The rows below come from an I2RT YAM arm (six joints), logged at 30 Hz.
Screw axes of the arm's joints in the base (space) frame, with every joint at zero. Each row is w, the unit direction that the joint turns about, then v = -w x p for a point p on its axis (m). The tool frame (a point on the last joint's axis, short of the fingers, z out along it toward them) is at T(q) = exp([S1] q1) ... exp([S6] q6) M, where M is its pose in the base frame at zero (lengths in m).
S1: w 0 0 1 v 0 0 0
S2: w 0 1 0 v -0.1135 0 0.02
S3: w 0 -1 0 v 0.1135 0 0.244
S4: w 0 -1 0 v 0.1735 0 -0.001
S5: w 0 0 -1 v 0 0.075 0
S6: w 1 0 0 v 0 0.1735 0
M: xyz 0.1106 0 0.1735 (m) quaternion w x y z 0.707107 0 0.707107 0
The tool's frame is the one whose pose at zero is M.
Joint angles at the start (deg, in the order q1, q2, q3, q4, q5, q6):
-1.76, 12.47, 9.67, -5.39, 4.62, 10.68
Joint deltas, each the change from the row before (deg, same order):
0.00, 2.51, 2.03, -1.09, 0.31, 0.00
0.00, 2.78, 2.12, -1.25, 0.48, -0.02
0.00, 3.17, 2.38, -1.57, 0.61, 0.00
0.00, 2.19, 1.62, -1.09, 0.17, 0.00
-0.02, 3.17, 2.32, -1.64, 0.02, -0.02
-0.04, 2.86, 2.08, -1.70, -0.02, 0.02
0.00, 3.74, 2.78, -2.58, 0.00, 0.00
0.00, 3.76, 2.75, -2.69, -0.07, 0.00
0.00, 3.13, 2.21, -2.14, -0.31, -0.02
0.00, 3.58, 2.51, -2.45, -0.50, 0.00
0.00, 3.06, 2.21, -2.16, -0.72, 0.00
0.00, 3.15, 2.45, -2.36, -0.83, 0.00
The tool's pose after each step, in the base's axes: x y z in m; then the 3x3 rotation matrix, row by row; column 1 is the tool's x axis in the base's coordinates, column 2 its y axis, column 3 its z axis. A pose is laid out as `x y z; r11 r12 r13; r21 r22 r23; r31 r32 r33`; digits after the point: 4 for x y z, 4 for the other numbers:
0.1207 -0.0068 0.2091; -0.1451 0.1447 0.9788; 0.1892 0.9751 -0.1161; -0.9712 0.1683 -0.1689
0.1241 -0.0072 0.2149; -0.1760 0.1581 0.9716; 0.1897 0.9740 -0.1242; -0.9660 0.1624 -0.2014
0.1285 -0.0077 0.2209; -0.2137 0.1748 0.9611; 0.1906 0.9724 -0.1345; -0.9581 0.1545 -0.2411
0.1318 -0.0079 0.2247; -0.2408 0.1820 0.9534; 0.1914 0.9719 -0.1372; -0.9515 0.1494 -0.2689
0.1371 -0.0081 0.2297; -0.2818 0.1889 0.9407; 0.1924 0.9716 -0.1375; -0.9400 0.1423 -0.3102
0.1420 -0.0084 0.2335; -0.3221 0.1954 0.9263; 0.1942 0.9713 -0.1373; -0.9266 0.1357 -0.3508
0.1488 -0.0086 0.2378; -0.3786 0.2034 0.9029; 0.1960 0.9710 -0.1366; -0.9046 0.1253 -0.4075
0.1560 -0.0088 0.2413; -0.4364 0.2101 0.8749; 0.1979 0.9710 -0.1345; -0.8777 0.1145 -0.4653
0.1624 -0.0088 0.2435; -0.4835 0.2113 0.8495; 0.1991 0.9715 -0.1283; -0.8524 0.1072 -0.5118
0.1700 -0.0087 0.2454; -0.5362 0.2105 0.8174; 0.2010 0.9724 -0.1186; -0.8198 0.1007 -0.5637
0.1768 -0.0085 0.2470; -0.5803 0.2058 0.7880; 0.2026 0.9736 -0.1051; -0.7888 0.0986 -0.6067
0.1840 -0.0082 0.2491; -0.6236 0.2001 0.7557; 0.2041 0.9748 -0.0896; -0.7546 0.0984 -0.6487

